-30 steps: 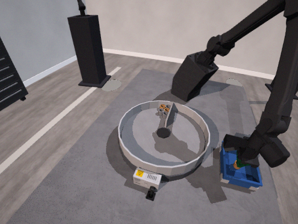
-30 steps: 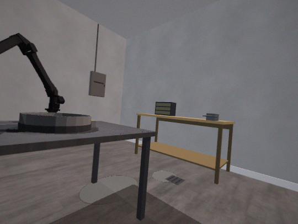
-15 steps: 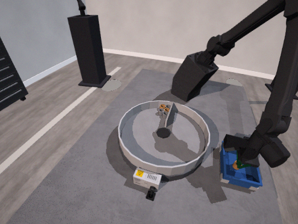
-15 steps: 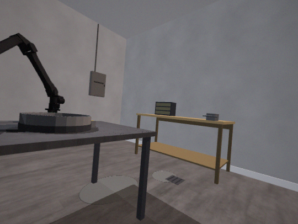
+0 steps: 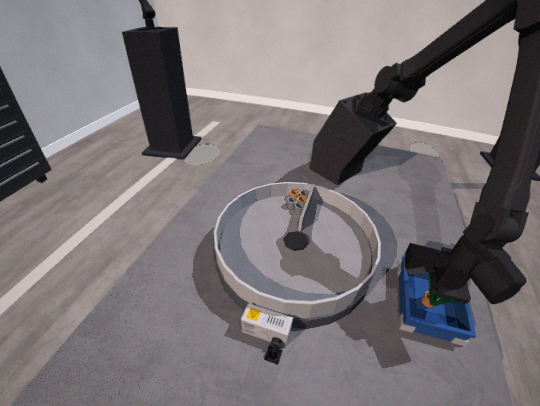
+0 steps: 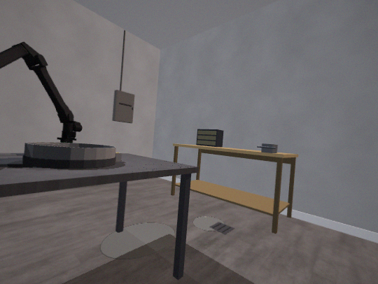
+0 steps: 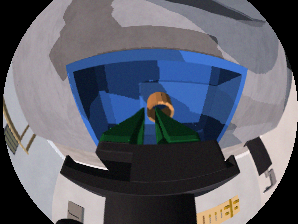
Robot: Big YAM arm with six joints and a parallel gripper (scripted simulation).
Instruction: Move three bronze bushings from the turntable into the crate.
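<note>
The blue crate lies 10 mm below my hand and 10 mm behind it. Round my hand: round turntable (350 mm to the right, 110 mm behind, 20 mm above).
</note>
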